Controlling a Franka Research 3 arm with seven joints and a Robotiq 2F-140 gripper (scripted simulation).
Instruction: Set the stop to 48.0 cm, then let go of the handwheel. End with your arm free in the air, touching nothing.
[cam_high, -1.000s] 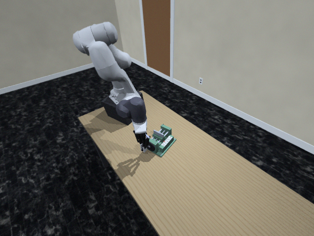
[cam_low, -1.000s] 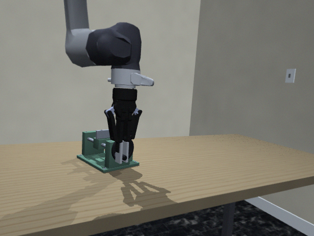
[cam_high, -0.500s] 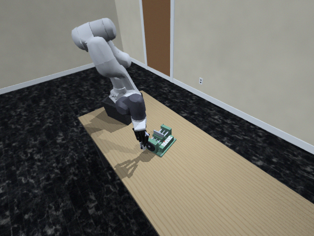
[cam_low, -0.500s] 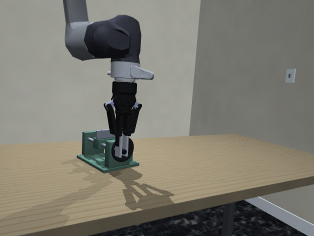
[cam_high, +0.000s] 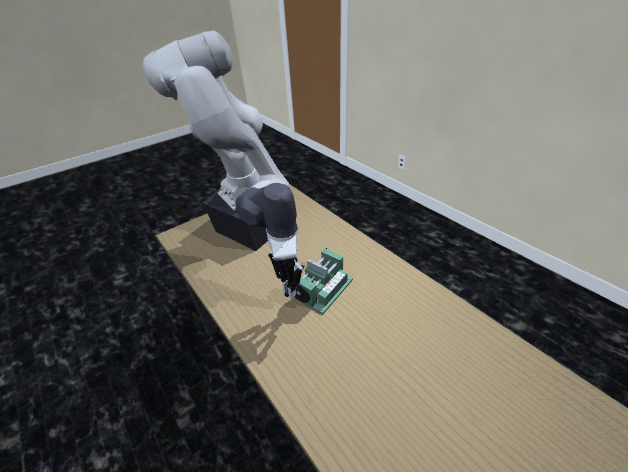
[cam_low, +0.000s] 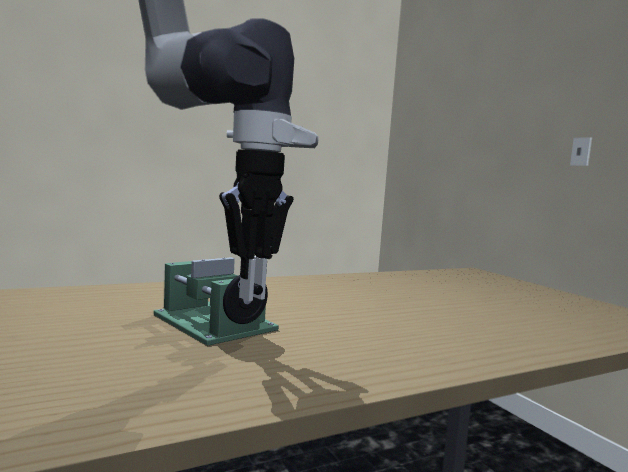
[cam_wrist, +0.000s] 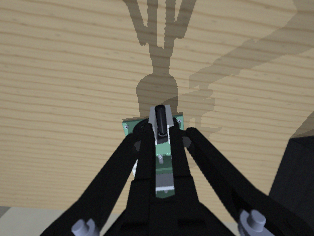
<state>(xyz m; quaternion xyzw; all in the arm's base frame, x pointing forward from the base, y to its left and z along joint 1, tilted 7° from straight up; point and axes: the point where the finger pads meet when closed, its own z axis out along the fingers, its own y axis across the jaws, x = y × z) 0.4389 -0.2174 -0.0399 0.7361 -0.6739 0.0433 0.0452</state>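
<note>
Right now my hand is 20 mm to the right of the black handwheel and 20 mm above it. From my hand the other things lie so: stop block 140 mm to the left, 30 mm below, 10 mm ahead.
</note>
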